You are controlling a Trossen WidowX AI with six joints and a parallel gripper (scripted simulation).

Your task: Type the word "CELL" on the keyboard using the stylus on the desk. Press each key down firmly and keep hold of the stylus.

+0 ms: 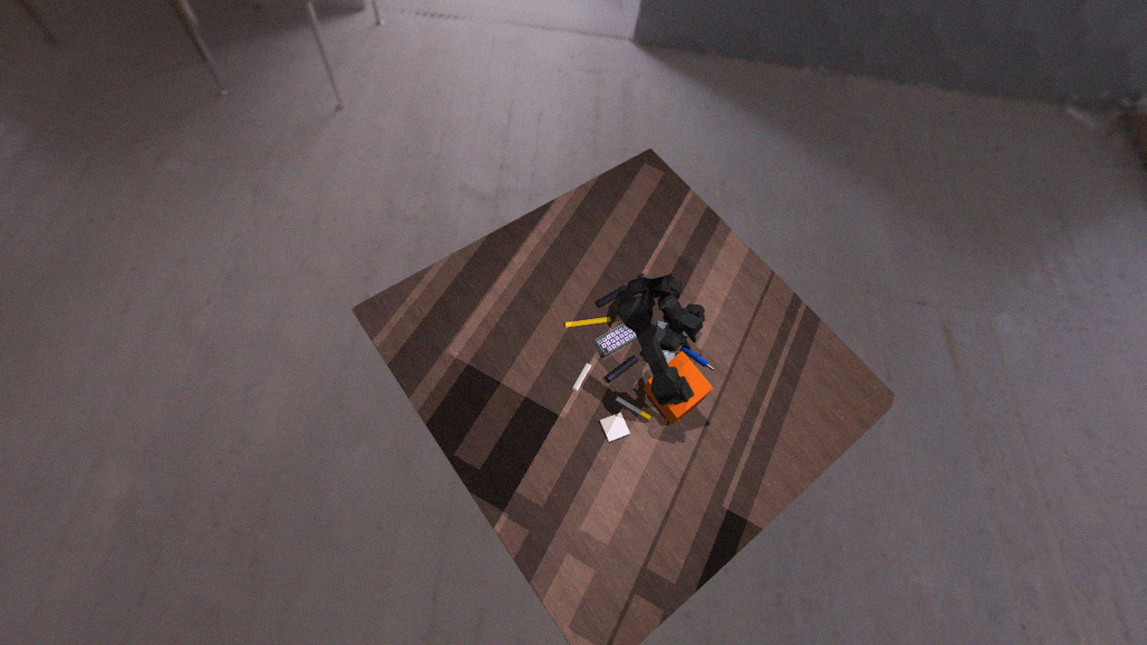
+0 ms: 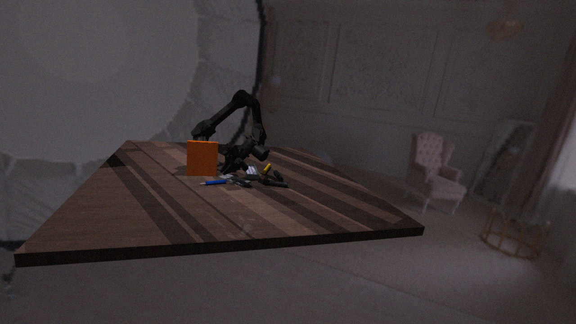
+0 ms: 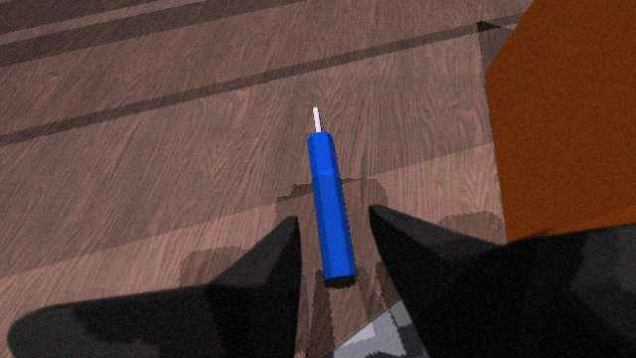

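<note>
My gripper tip is 60 mm short of the grey card, 50 mm to the right of it and 50 mm above it. The rest, counted from my gripper tip: white notepad: 110 mm behind, 350 mm to the left, 50 mm below; yellow marker: 240 mm ahead, 250 mm to the left, 40 mm below; white-and-yellow pen: 100 mm behind, 260 mm to the left, 40 mm below.
</note>
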